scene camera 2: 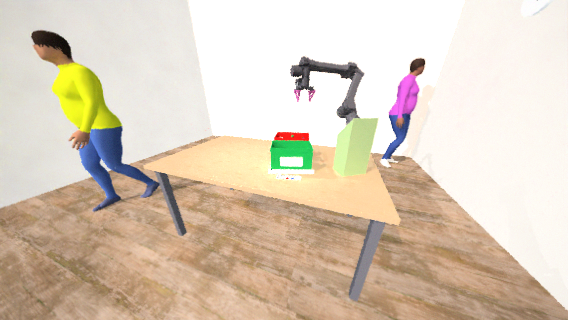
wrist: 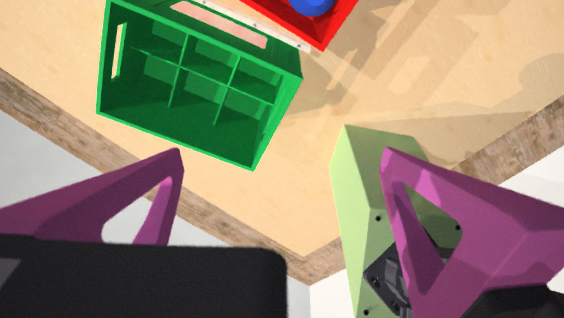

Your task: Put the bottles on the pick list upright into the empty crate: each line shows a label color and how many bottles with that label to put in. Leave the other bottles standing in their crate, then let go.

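Frame: origin at the arm's base, x ahead, y left, z up, level; centimetres.
Where they show: gripper, between the fingertips: [scene camera 2: 303, 101] [wrist: 281, 158]; arm's base, origin of its link: [scene camera 2: 354, 126].
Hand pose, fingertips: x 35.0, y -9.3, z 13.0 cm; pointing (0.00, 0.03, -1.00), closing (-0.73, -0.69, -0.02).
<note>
Things, the pixels of their top centre, and the offset from my fingertips. "pt": a spot on its surface instead. Level surfaces: height alone.
- green crate, centre of its top: [wrist: 190, 96] [scene camera 2: 291, 144] dx +3.8, dy +16.1, dz -26.9 cm
- red crate, centre of its top: [scene camera 2: 292, 135] dx +10.0, dy -7.5, dz -26.9 cm
- blue bottle, a spot on its surface: [wrist: 312, 5] pt dx -0.4, dy -4.4, dz -28.1 cm
- small white card, centre of its top: [scene camera 2: 288, 177] dx +0.6, dy +31.0, dz -44.2 cm
- table, height of its surface: dz -44.4 cm
- white strip, a spot on its surface: [wrist: 254, 25] pt dx +2.6, dy +5.4, dz -41.3 cm
The green crate [scene camera 2: 291, 149] [wrist: 200, 92] stands on the table; in the wrist view its compartments are empty. The red crate [scene camera 2: 284, 134] [wrist: 336, 29] stands behind it in the scene view. A blue bottle [wrist: 312, 5] stands in a corner of the red crate, cut off by the wrist view's top edge; the other bottles there are hidden or too small to tell. A small white card [scene camera 2: 289, 177] with tiny coloured marks lies before the green crate; its lines are too small to read. My gripper [scene camera 2: 304, 97] [wrist: 281, 158] is open and empty, high above the crates.
A tall light green block [scene camera 2: 354, 148] [wrist: 347, 172] stands on the table [scene camera 2: 220, 159] [wrist: 310, 215], to the right of the crates. A white strip [wrist: 254, 25] lies between the crates in the wrist view. Two people [scene camera 2: 85, 100] [scene camera 2: 406, 100] are on either side of the table.
</note>
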